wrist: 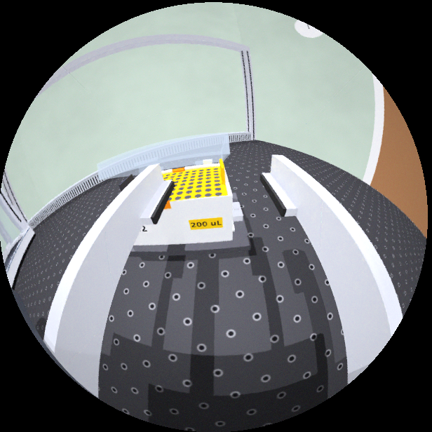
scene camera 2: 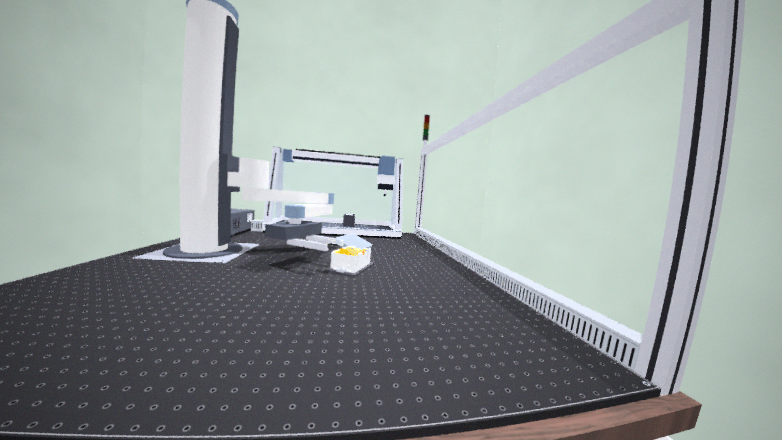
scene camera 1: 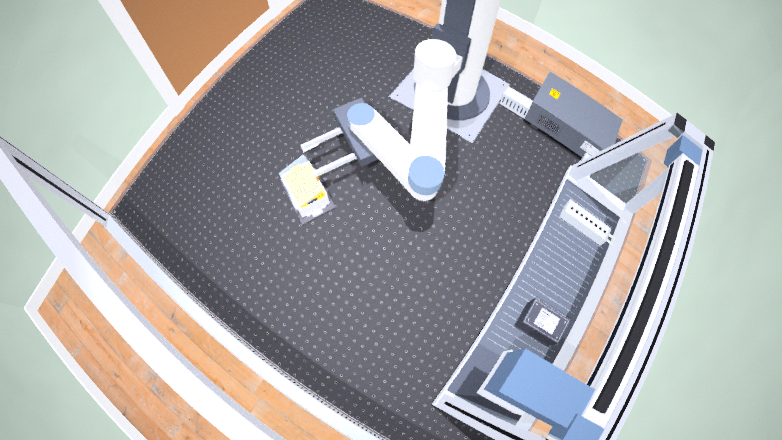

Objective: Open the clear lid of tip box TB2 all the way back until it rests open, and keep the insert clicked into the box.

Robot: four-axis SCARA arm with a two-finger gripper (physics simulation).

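Places are measured from the arm's base along level axes (x back, y left, z down), in centimetres.
Where they show: gripper, between the fingertips: (scene camera 2: 334, 244) (scene camera 1: 307, 161); arm's base, origin of its link: (scene camera 2: 205, 253) (scene camera 1: 452, 91).
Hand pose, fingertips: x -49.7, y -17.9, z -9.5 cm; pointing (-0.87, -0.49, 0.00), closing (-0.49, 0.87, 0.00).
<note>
Things, the pixels of their top centre, and the offset from my fingertips. "*": a spot on its surface instead. Level surfaces: height alone.
- Tip box TB2, centre of its top: (scene camera 1: 303, 184) (scene camera 2: 352, 248) dz +1.7, dx -5.6, dy +2.7 cm
- clear lid, a spot on its surface: (scene camera 2: 356, 241) * dz -0.9, dx -6.8, dy +2.6 cm
- black perforated table, height of its surface: dz +8.2 cm
- dark block, a spot on its surface: (scene camera 1: 546, 321) * dz -3.8, dx -3.5, dy +75.3 cm
- grey controller box, a spot on its surface: (scene camera 1: 579, 112) * dz -3.2, dx +60.7, dy +57.8 cm
Tip box TB2 (scene camera 1: 317, 209) (scene camera 2: 347, 264) (wrist: 215, 212) is a white box with an orange-yellow "200 uL" label. Its yellow perforated insert (scene camera 1: 304, 183) (wrist: 197, 182) sits in the top; a yellow strip rises at its right edge in the wrist view. Whether every side is clicked in cannot be told. The clear lid (scene camera 2: 356, 241) (wrist: 200, 149) is raised and slants at the box's far side in the wrist view. My gripper (scene camera 1: 311, 158) (scene camera 2: 334, 244) (wrist: 215, 168) is shut with nothing held, its long fingers standing apart. The left finger overlaps the box front in the wrist view; contact is unclear.
The box stands on a dark grey base plate (wrist: 242, 242) on the black perforated table (scene camera 1: 415, 306) (scene camera 2: 328, 355). A framed gantry station (scene camera 1: 667, 257) (scene camera 2: 400, 197) stands at the table's end, with a dark block (scene camera 1: 546, 321) (scene camera 2: 348, 220) inside. A grey controller box (scene camera 1: 579, 112) stands beside the arm's column.
</note>
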